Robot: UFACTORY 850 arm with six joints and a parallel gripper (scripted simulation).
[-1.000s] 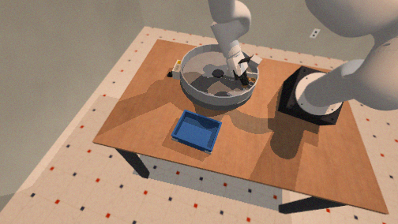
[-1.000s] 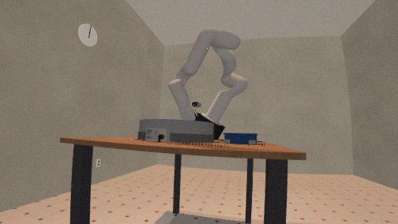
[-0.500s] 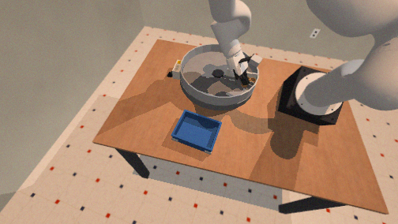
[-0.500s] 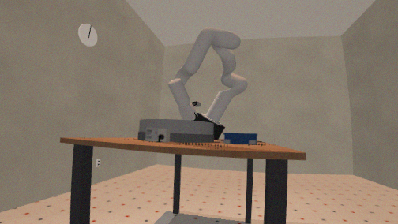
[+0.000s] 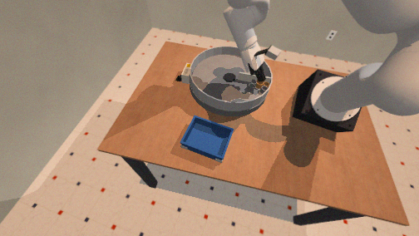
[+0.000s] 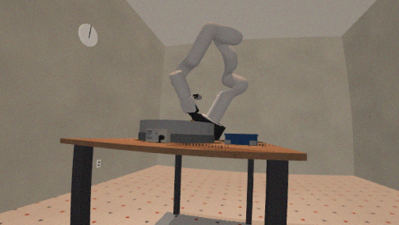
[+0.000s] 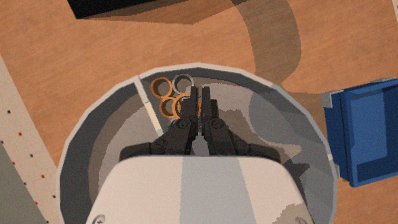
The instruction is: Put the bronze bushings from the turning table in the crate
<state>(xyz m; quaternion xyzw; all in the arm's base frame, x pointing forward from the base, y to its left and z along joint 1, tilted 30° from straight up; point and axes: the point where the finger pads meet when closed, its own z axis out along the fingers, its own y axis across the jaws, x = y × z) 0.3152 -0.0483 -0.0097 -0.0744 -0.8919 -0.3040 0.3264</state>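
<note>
Right now the blue crate is 31 cm to the left of my hand, 16 cm ahead of it and 13 cm below it. Also, from my hand: grey turning table: 14 cm ahead, 10 cm below, 5 cm to the right.
</note>
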